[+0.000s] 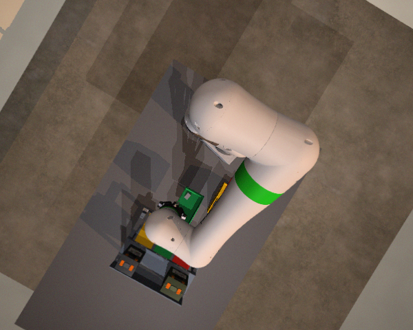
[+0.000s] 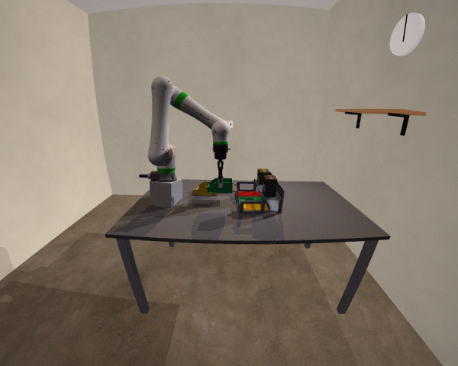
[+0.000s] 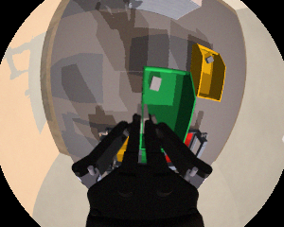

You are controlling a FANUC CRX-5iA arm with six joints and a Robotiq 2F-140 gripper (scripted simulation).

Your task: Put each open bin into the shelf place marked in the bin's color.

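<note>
Now: the green bin 5 cm to the left of my hand and 4 cm below it. From my hand the other things lie so: yellow-marked place (21 cm ahead, 9 cm to the right, 16 cm below); then red mark (25 cm ahead, 13 cm to the left, 16 cm below); then yellow bin (7 cm behind, 22 cm to the left, 12 cm below).
</note>
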